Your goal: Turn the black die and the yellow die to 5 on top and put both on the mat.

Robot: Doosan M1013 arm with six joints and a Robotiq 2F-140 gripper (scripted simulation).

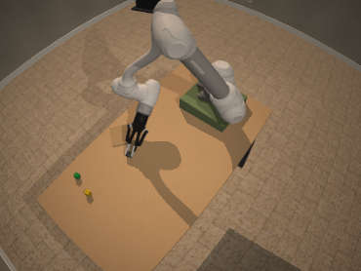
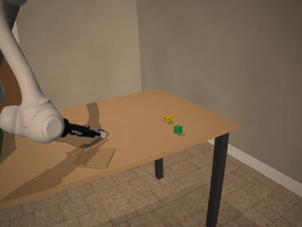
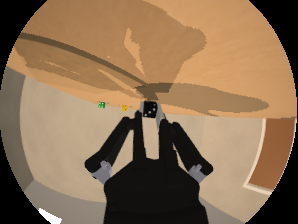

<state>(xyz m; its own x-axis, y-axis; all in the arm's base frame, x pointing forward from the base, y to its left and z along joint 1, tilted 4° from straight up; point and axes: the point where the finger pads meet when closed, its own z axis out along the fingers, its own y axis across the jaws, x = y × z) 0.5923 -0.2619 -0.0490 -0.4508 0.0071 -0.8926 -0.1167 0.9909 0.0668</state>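
The black die lies 20 mm ahead of my hand and 10 mm below it. Also, from my hand: mat: 120 mm to the right, 80 mm behind, 30 mm below; green die: 300 mm ahead, 200 mm to the right, 20 mm below; yellow die: 350 mm ahead, 80 mm to the right, 20 mm below.
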